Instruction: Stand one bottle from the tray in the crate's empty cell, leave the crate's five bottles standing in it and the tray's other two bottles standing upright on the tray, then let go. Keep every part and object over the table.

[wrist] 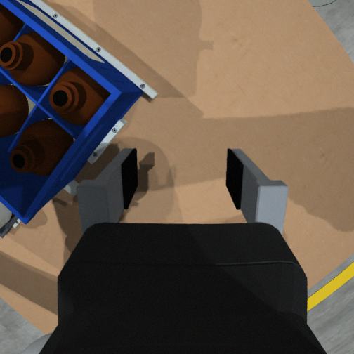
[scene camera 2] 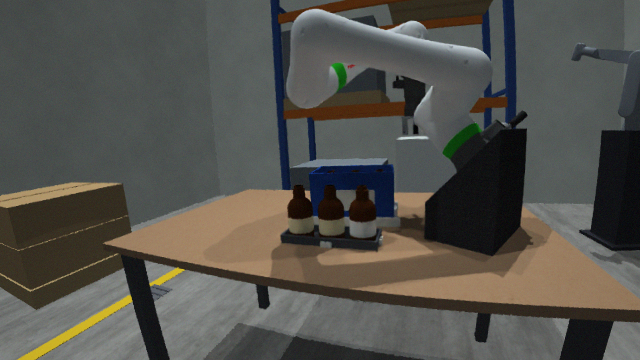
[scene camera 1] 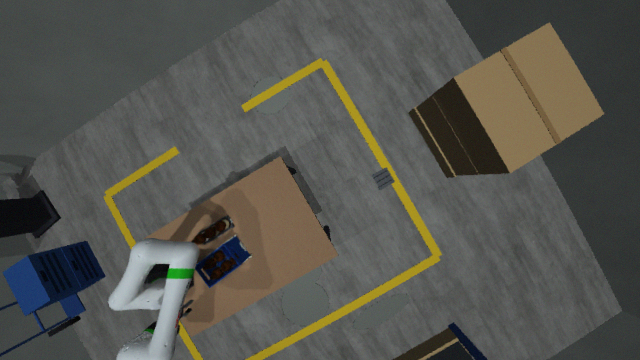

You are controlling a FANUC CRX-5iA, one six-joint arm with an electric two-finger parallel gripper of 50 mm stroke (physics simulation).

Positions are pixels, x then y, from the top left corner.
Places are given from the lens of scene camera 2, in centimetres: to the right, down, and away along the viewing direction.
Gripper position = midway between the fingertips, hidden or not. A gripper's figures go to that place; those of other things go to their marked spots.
my gripper (scene camera 2: pixel 410 134): 33, -17, 99
cream-labelled brown bottle (scene camera 2: pixel 300 210): -5, 8, 77
white-labelled brown bottle (scene camera 2: pixel 362 212): 11, 8, 71
